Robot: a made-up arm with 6 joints. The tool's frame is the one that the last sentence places.
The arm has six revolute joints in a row. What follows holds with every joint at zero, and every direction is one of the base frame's.
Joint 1 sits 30 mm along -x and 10 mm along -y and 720 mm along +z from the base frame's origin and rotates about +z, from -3.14 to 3.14 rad.
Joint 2 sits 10 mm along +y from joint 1 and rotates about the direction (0, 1, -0.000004), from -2.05 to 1.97 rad.
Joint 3 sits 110 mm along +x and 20 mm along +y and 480 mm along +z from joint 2 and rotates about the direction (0, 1, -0.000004), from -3.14 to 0.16 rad.
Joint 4 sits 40 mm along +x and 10 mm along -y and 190 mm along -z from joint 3 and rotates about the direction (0, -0.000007, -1), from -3.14 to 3.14 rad.
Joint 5 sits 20 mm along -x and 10 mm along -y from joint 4 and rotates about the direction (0, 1, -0.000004), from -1.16 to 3.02 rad.
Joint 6 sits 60 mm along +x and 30 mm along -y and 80 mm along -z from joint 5 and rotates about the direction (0, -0.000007, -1), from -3.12 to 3.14 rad.
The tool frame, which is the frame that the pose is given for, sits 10 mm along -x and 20 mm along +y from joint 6; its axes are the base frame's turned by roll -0.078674, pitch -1.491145 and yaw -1.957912 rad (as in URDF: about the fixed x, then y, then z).
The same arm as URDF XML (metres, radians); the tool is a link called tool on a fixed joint. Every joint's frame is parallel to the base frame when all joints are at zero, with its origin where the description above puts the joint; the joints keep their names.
<robot name="arm">
  <joint name="tool_joint" type="fixed">
    <parent link="link6"/>
    <child link="tool"/>
    <origin xyz="-0.01 0.02 0" rpy="-0.0787 -1.4911 -1.9579"/>
  </joint>
  <joint name="joint 6" type="revolute">
    <parent link="link5"/>
    <child link="link6"/>
    <origin xyz="0.06 -0.03 -0.08" rpy="0 0 0"/>
    <axis xyz="0 0 -1"/>
    <limit lower="-3.12" upper="3.14"/>
  </joint>
  <joint name="joint 5" type="revolute">
    <parent link="link4"/>
    <child link="link5"/>
    <origin xyz="-0.02 -0.01 0" rpy="0 0 0"/>
    <axis xyz="0 1 0"/>
    <limit lower="-1.16" upper="3.02"/>
  </joint>
  <joint name="joint 4" type="revolute">
    <parent link="link3"/>
    <child link="link4"/>
    <origin xyz="0.04 -0.01 -0.19" rpy="0 0 0"/>
    <axis xyz="0 0 -1"/>
    <limit lower="-3.14" upper="3.14"/>
  </joint>
  <joint name="joint 3" type="revolute">
    <parent link="link2"/>
    <child link="link3"/>
    <origin xyz="0.11 0.02 0.48" rpy="0 0 0"/>
    <axis xyz="0 1 0"/>
    <limit lower="-3.14" upper="0.16"/>
  </joint>
  <joint name="joint 2" type="revolute">
    <parent link="link1"/>
    <child link="link2"/>
    <origin xyz="0 0.01 0" rpy="0 0 0"/>
    <axis xyz="0 1 0"/>
    <limit lower="-2.05" upper="1.97"/>
  </joint>
  <joint name="joint 1" type="revolute">
    <parent link="base_link"/>
    <child link="link1"/>
    <origin xyz="-0.03 -0.01 0.72" rpy="0 0 0"/>
    <axis xyz="0 0 1"/>
    <limit lower="-3.14" upper="3.14"/>
  </joint>
  <link name="base_link"/>
  <link name="link1"/>
  <link name="link2"/>
  <link name="link3"/>
  <link name="link4"/>
  <link name="link5"/>
  <link name="link6"/>
  <link name="tool"/>
</robot>

